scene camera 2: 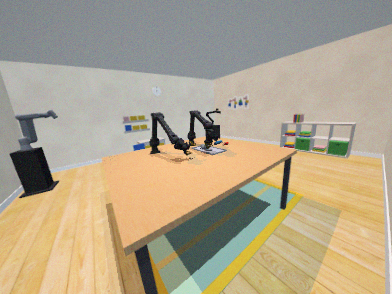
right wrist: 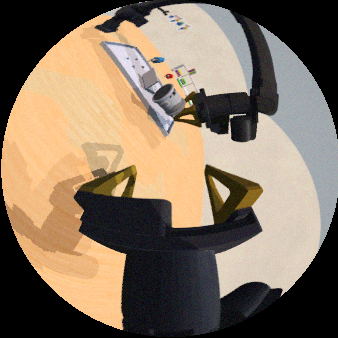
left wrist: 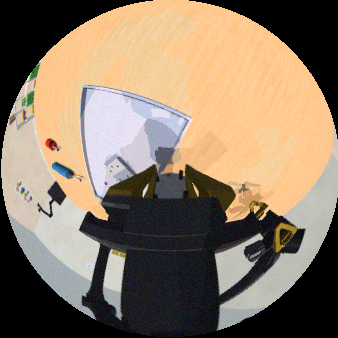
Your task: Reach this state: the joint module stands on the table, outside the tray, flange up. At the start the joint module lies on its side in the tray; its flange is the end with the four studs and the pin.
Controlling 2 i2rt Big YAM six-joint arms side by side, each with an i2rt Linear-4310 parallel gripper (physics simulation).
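Places are measured from the left arm's base along level axes (x ahead, y left, z up), in metres.
Where they show: left gripper, between the fingertips: (scene camera 2: 208, 148) (right wrist: 173, 113) (left wrist: 170, 167); right gripper, between the fingertips: (scene camera 2: 194, 149) (right wrist: 170, 167) (left wrist: 263, 212); right arm's base, origin of its link: (scene camera 2: 155, 152).
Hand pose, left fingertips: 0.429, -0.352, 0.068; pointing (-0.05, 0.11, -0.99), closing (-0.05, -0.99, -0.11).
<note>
Things, the pixels of their top centre, and the offset from my left fingertips, as dx, dy, dz. "pt": a spot on its surface instead.
- joint module, centre of its top: (left wrist: 167, 219) (right wrist: 183, 95) -0.045, +0.000, +0.053
- tray, centre of its top: (left wrist: 114, 177) (right wrist: 148, 78) (scene camera 2: 208, 148) -0.084, +0.164, -0.052
- blue-handled tool, a spot on its surface: (left wrist: 62, 170) (right wrist: 159, 60) pt -0.065, +0.457, -0.038
- red-handled tool, centre of its top: (left wrist: 49, 147) (right wrist: 170, 74) +0.049, +0.450, -0.033
The joint module (left wrist: 170, 187) (right wrist: 168, 100) is a light grey cylinder with a dark end face. My left gripper (left wrist: 170, 167) (right wrist: 173, 113) (scene camera 2: 207, 146) is shut on it near its flange end; the dark studs show between the fingers in the left wrist view. The module hangs tilted over the end of the tray (left wrist: 107, 117) (right wrist: 118, 53) (scene camera 2: 218, 151), its dark end face turned away from the left gripper. Any contact with the tray cannot be told. My right gripper (right wrist: 170, 167) (scene camera 2: 189, 152) (left wrist: 262, 212) is open and empty, low over the table beside the tray.
A grey bracket with a drilled plate (left wrist: 118, 169) (right wrist: 149, 79) stands in the tray. A blue-handled tool (left wrist: 62, 170) (right wrist: 158, 60) and a red-handled tool (left wrist: 51, 144) (right wrist: 169, 76) lie beyond the tray. A black panel on a stand (left wrist: 56, 193) (scene camera 2: 216, 131) stands behind.
</note>
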